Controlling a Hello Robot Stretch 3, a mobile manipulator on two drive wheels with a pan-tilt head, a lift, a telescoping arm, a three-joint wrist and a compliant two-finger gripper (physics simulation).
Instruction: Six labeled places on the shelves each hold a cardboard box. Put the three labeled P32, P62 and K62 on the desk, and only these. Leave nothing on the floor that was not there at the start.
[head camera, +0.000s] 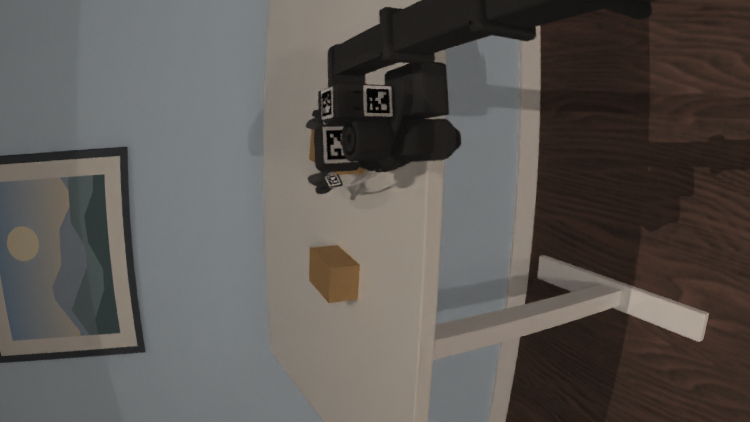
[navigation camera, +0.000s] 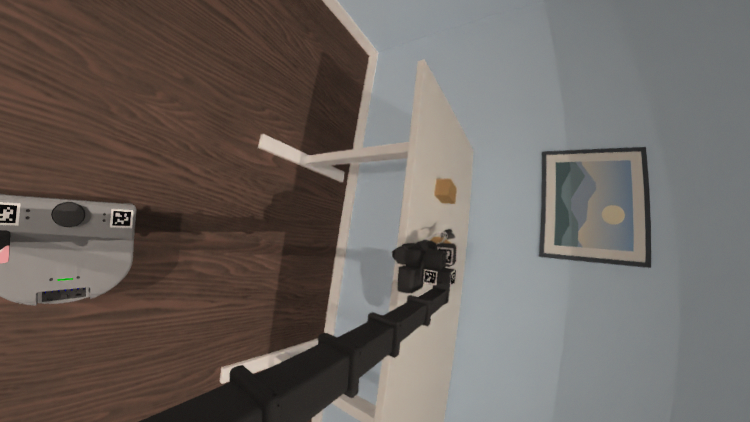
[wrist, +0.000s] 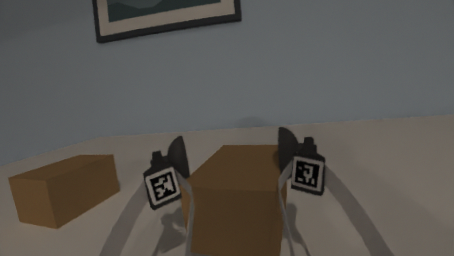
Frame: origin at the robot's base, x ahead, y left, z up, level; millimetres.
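Where they show: gripper, fingertip midpoint: (head camera: 314, 152); robot's base, origin of the base link: (navigation camera: 69, 213).
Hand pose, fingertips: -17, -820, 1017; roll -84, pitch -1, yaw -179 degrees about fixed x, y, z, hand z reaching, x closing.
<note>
Each offset is from my fingertips to the centre of the thing, as dx, dy, dz. "spot": to the spot under its first point. Level surfaces: height alone.
My gripper (head camera: 317, 152) (navigation camera: 450, 255) (wrist: 232, 148) is shut on a brown cardboard box {-7, +14, -32} (head camera: 313, 145) (navigation camera: 440, 239) (wrist: 235, 215), with one fingertip at each side of it. The box is upright and low over the white desk {dz -67} (head camera: 388, 236) (navigation camera: 419, 362) (wrist: 395, 175); I cannot tell whether its underside touches the top. In the head view the wrist hides most of this box. A second cardboard box {+194, -47, -42} (head camera: 343, 275) (navigation camera: 445, 190) (wrist: 65, 192) stands on the desk, apart from the held one, to its left in the wrist view. No label shows on either box. The shelves do not show.
The blue wall with a framed picture (head camera: 62, 251) (navigation camera: 595, 204) (wrist: 167, 22) is behind the desk. A white desk leg {spot: +398, -183, -585} (head camera: 524, 317) (navigation camera: 361, 153) stands on the dark wood floor. My extended arm (head camera: 461, 26) (navigation camera: 314, 372) reaches over the desk. My base (navigation camera: 68, 257) is on the floor.
</note>
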